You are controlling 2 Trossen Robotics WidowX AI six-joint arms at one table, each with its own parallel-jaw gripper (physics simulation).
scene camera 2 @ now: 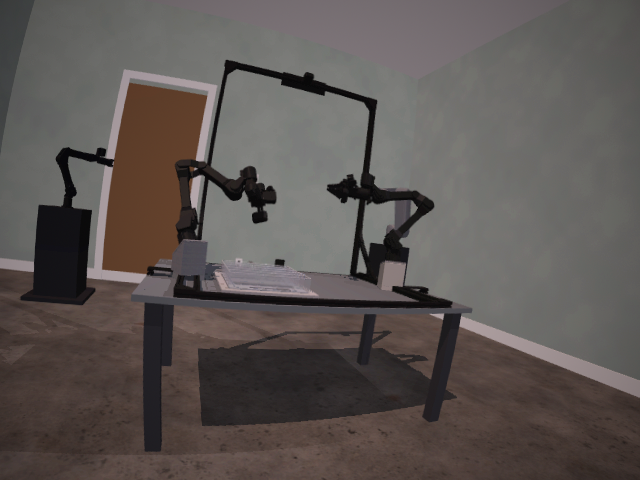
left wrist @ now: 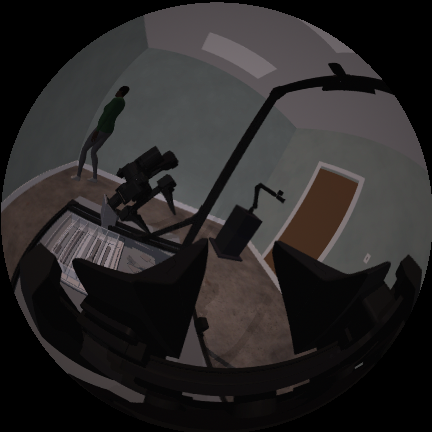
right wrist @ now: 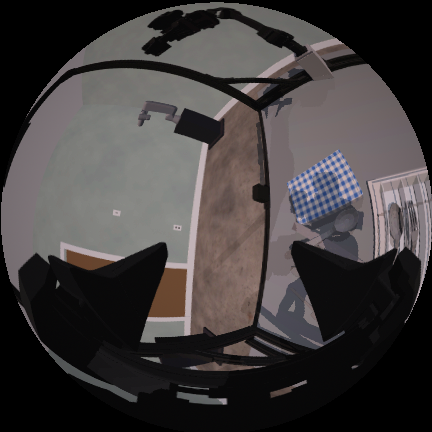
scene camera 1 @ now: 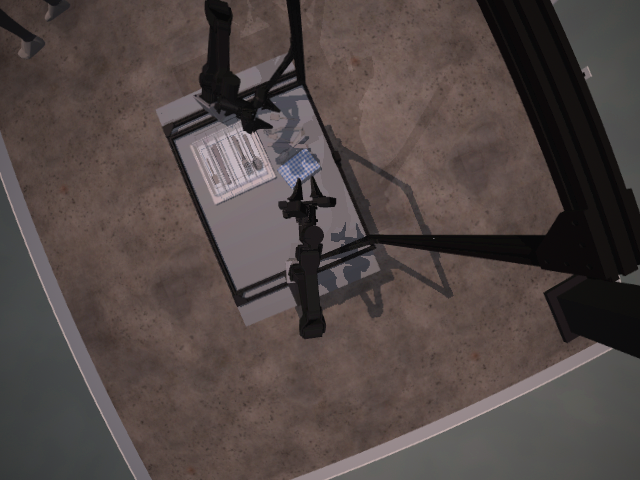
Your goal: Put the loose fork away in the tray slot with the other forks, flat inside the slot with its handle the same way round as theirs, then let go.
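Note:
The cutlery tray (scene camera 1: 219, 200) (right wrist: 372, 200) lies at the upper left of the table in scene camera 1. Forks (scene camera 1: 248, 166) (right wrist: 412, 216) lie in one slot, heads toward the picture's lower side, with a spoon (scene camera 1: 257, 163) (right wrist: 395, 218) beside them. Loose cutlery lies right of the tray in shadow; the loose fork cannot be picked out clearly there. In the right wrist view a finger covers part of that area. My right gripper (scene camera 1: 275, 117) (right wrist: 231, 249) is open and empty, raised above the table near the tray's upper right corner. My left gripper (scene camera 1: 305, 178) (scene camera 2: 328, 189) (left wrist: 241, 245) is half open, empty and high.
A blue checked cloth (scene camera 1: 299, 167) (right wrist: 325, 186) lies right of the tray. A loose spoon (right wrist: 346, 219) lies close to the cloth. A black frame upright (scene camera 2: 370, 139) rises at the table's far side. Black rails run along the table's edges.

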